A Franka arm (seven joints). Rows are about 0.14 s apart.
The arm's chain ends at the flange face. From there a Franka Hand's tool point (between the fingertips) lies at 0.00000 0.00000 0.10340 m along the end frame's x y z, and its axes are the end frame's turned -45 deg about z.
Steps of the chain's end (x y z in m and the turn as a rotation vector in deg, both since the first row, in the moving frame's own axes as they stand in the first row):
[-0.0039 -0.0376 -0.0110 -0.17 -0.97 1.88]
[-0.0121 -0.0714 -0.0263 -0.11 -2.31 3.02]
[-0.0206 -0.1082 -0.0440 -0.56 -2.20 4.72]
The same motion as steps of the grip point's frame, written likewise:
[0.0224 -0.0304 -0.0110 0.57 -0.81 1.88]
[0.0389 -0.0619 -0.0264 1.56 -1.71 3.02]
[0.0585 -0.0933 -0.0441 1.16 -1.95 4.72]

